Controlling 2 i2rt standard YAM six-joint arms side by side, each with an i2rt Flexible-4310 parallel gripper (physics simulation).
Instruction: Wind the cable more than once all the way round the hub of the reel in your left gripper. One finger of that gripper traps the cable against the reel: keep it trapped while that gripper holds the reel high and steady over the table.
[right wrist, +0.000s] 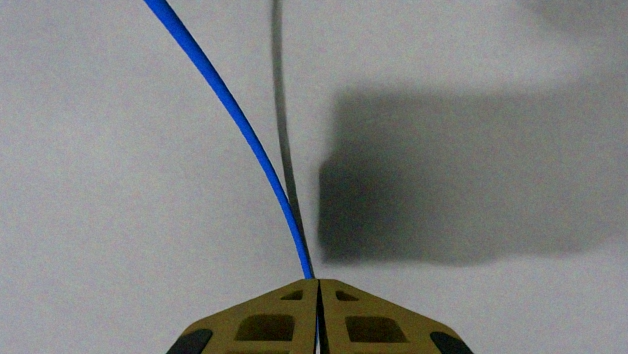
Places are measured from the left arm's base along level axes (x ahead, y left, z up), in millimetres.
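Pixels of known places: right gripper, between the fingertips: (318, 293).
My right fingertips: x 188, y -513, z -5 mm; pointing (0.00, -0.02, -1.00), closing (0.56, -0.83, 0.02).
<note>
Behind a point stands the place of what it marks.
The blue cable (239, 117) @[x 216, y -468, z -18 mm] runs in the right wrist view from the top left in a curve down to the fingertips of my right gripper (318, 293) @[x 188, y -513, z -5 mm] at the bottom middle. The fingers of this gripper are closed together, and a thin blue sliver of the cable shows in the slit between them, so the gripper is shut on the cable. The cable's far part leaves the view at the top. The reel and my left gripper do not show in this view, so the trapped part of the cable and any turns round the hub are hidden from me.
The pale grey table top (125, 225) @[x 145, y -451, z -40 mm] lies beneath the gripper. A thin shadow of the cable (280, 100) runs down it and meets the cable near the fingertips. A broad dark shadow (450, 175) @[x 233, y -541, z -40 mm] lies on the right, with a fainter one at the top right.
</note>
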